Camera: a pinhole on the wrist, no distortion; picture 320 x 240 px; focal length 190.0 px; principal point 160.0 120.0 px. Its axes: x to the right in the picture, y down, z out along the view. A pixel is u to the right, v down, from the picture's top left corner.
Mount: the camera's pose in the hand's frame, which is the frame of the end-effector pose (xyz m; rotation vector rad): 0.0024 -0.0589 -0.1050 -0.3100 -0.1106 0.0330
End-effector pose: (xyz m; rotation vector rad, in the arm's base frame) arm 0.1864 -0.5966 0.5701 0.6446 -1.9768 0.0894
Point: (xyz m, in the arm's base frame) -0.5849 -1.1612 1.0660
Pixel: outside the picture
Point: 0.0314 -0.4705 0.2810
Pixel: 63 156
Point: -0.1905 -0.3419 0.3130
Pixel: 118 203
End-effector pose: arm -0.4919 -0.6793 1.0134 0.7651 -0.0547 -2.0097
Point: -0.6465 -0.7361 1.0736
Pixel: 237 48
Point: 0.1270 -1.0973 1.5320
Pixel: outside the picture
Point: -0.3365 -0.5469 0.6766
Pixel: behind the camera
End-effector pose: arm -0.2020 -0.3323 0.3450 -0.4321 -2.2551 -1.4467
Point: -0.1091 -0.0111 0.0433
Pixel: 93 63
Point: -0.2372 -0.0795 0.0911
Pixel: 137 35
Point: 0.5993 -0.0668 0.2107
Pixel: outside the picture
